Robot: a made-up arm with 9 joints. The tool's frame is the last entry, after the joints.
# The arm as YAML. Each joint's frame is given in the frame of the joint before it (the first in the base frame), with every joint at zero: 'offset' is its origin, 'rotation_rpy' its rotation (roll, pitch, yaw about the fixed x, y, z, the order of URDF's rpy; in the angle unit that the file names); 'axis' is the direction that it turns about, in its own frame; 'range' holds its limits. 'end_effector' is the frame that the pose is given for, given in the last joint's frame.
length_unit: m
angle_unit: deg
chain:
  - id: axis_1
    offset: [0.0, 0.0, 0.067]
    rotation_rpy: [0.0, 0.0, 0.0]
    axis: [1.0, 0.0, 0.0]
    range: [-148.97, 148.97]
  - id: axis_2
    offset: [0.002, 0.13, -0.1]
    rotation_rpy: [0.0, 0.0, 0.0]
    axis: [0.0, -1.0, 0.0]
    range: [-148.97, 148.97]
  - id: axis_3
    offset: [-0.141, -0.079, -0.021]
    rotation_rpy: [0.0, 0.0, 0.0]
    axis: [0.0, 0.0, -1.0]
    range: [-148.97, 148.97]
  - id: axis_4
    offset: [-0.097, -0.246, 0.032]
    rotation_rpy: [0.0, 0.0, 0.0]
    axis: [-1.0, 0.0, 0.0]
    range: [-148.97, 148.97]
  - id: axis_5
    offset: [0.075, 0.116, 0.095]
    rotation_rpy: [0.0, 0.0, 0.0]
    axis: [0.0, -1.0, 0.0]
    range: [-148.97, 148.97]
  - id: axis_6
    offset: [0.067, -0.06, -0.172]
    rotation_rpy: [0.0, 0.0, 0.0]
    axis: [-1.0, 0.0, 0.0]
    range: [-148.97, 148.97]
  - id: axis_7
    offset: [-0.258, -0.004, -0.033]
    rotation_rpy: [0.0, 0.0, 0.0]
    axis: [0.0, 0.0, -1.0]
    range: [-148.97, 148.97]
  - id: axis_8
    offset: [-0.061, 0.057, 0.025]
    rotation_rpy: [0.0, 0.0, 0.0]
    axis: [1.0, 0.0, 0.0]
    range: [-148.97, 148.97]
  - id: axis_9
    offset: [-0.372, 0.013, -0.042]
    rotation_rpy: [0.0, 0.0, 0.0]
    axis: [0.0, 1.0, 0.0]
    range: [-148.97, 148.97]
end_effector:
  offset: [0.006, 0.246, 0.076]
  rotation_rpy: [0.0, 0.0, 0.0]
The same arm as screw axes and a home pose.
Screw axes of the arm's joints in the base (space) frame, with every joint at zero. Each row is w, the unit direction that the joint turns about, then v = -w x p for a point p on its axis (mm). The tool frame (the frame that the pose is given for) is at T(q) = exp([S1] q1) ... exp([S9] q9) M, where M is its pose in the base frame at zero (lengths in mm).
S1: w 1 0 0 v 0 67 0
S2: w 0 -1 0 v -33 0 -2
S3: w 0 0 -1 v -51 -139 0
S4: w -1 0 0 v 0 22 -195
S5: w 0 -1 0 v 73 0 161
S6: w -1 0 0 v 0 99 -139
S7: w 0 0 -1 v 143 -352 0
S8: w 1 0 0 v 0 -107 86
S9: w 0 1 0 v 149 0 -785
M: xyz -779 173 -73 (mm) quaternion w x y z 1 0 0 0
Joint limits (rad, base to tool): -2.6..2.6 -2.6..2.6 -2.6..2.6 -2.6..2.6 -2.6..2.6 -2.6..2.6 -2.6..2.6 -2.6..2.6 -2.6..2.6

